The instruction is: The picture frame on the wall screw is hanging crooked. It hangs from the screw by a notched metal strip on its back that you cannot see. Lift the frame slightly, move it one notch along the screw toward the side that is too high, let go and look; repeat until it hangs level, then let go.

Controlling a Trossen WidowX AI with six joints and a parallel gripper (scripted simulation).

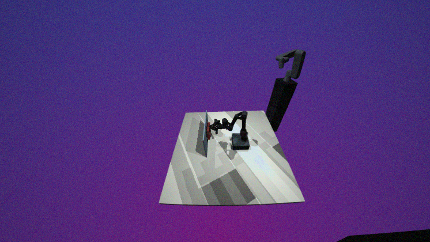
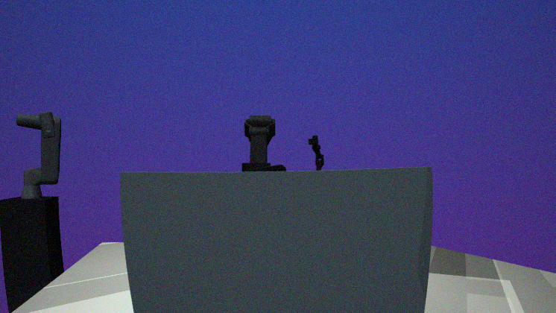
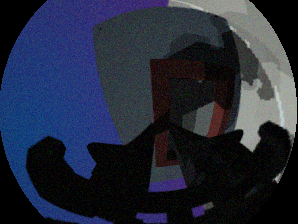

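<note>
The picture frame lies 10 mm ahead of my gripper tip, 10 mm to the left of it and 50 mm below it. Round my gripper tip: upright panel (30 mm ahead, 20 mm to the left, 70 mm below).
</note>
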